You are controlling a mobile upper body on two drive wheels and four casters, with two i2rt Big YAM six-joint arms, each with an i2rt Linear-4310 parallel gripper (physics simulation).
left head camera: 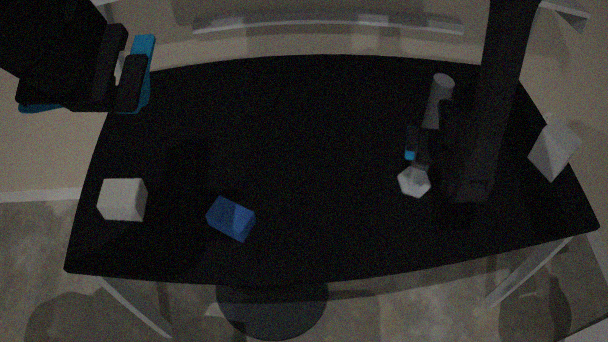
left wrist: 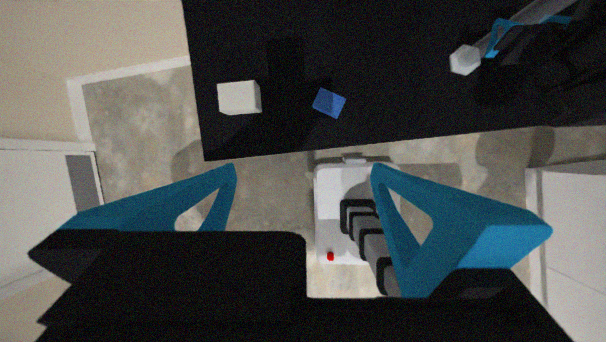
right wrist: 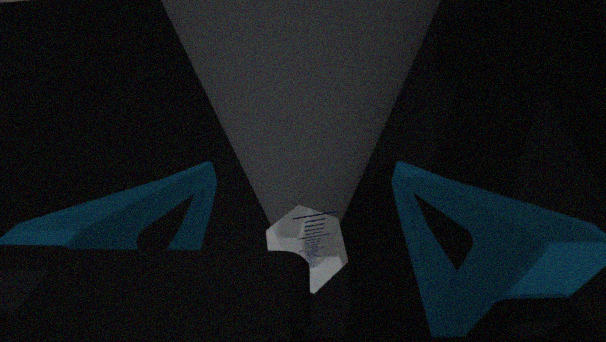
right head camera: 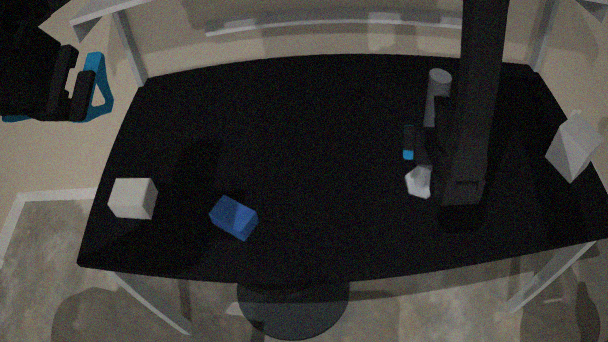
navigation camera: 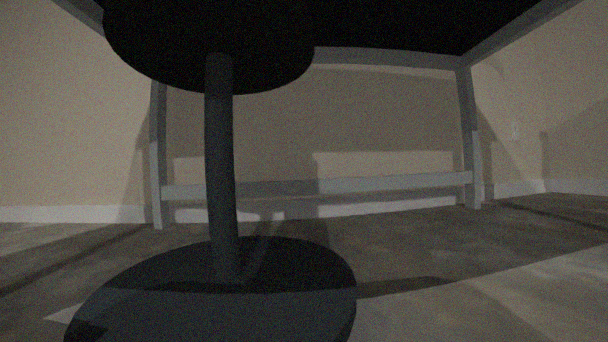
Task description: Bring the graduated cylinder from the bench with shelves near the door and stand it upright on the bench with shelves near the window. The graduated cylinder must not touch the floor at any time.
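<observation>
The left wrist view gives me my left gripper and my right gripper together. In the right wrist view I've a look at my right gripper again, and the right head camera view has my left gripper in it too. There's also a graduated cylinder that I can see.
</observation>
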